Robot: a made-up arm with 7 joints. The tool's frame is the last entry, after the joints.
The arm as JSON. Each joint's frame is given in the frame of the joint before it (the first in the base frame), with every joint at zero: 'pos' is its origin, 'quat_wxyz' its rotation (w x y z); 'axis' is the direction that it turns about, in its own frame. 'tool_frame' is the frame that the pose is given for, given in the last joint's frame.
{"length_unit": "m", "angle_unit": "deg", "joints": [
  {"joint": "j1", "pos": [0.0, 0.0, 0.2], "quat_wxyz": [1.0, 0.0, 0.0, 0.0], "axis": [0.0, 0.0, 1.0]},
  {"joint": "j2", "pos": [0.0, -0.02, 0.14], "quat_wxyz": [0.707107, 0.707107, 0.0, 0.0], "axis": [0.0, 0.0, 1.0]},
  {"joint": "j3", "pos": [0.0, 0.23, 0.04], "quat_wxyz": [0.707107, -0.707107, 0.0, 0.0], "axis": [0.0, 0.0, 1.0]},
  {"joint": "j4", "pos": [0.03, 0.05, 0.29], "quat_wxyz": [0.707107, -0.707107, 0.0, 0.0], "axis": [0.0, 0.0, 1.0]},
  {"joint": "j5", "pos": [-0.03, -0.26, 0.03], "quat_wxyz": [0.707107, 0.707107, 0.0, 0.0], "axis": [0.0, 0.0, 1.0]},
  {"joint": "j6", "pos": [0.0, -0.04, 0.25], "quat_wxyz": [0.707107, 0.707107, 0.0, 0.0], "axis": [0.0, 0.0, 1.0]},
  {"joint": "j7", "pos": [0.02, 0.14, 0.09], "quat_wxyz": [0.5, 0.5, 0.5, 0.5], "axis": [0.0, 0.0, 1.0]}
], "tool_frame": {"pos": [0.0, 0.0, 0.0], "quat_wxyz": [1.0, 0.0, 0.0, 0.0]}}
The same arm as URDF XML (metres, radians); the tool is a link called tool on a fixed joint. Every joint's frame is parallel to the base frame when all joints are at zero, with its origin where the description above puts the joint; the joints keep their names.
<robot name="arm">
  <joint name="j1" type="continuous">
    <parent link="base_link"/>
    <child link="link1"/>
    <origin xyz="0.0000 0.0000 0.2000" rpy="0.0000 0.0000 0.0000"/>
    <axis xyz="0 0 1"/>
  </joint>
  <joint name="j2" type="continuous">
    <parent link="link1"/>
    <child link="link2"/>
    <origin xyz="0.0000 -0.0200 0.1400" rpy="0.0000 0.0000 0.0000"/>
    <axis xyz="0 -1 0"/>
  </joint>
  <joint name="j3" type="continuous">
    <parent link="link2"/>
    <child link="link3"/>
    <origin xyz="0.0000 -0.0400 0.2300" rpy="0.0000 0.0000 0.0000"/>
    <axis xyz="0 0 1"/>
  </joint>
  <joint name="j4" type="continuous">
    <parent link="link3"/>
    <child link="link4"/>
    <origin xyz="0.0300 0.0500 0.2900" rpy="0.0000 0.0000 0.0000"/>
    <axis xyz="0 1 0"/>
  </joint>
  <joint name="j5" type="continuous">
    <parent link="link4"/>
    <child link="link5"/>
    <origin xyz="-0.0300 0.0300 0.2600" rpy="0.0000 0.0000 0.0000"/>
    <axis xyz="0 0 1"/>
  </joint>
  <joint name="j6" type="continuous">
    <parent link="link5"/>
    <child link="link6"/>
    <origin xyz="0.0000 -0.0400 0.2500" rpy="0.0000 0.0000 0.0000"/>
    <axis xyz="0 -1 0"/>
  </joint>
  <joint name="j7" type="continuous">
    <parent link="link6"/>
    <child link="link7"/>
    <origin xyz="0.0200 -0.0900 0.1400" rpy="0.0000 0.0000 0.0000"/>
    <axis xyz="1 0 0"/>
  </joint>
  <joint name="tool_joint" type="fixed">
    <parent link="link7"/>
    <child link="tool"/>
    <origin xyz="0.0000 0.0000 0.0000" rpy="3.1416 -1.5708 0.0000"/>
  </joint>
  <link name="base_link"/>
  <link name="link1"/>
  <link name="link2"/>
  <link name="link3"/>
  <link name="link4"/>
  <link name="link5"/>
  <link name="link6"/>
  <link name="link7"/>
  <link name="tool"/>
</robot>

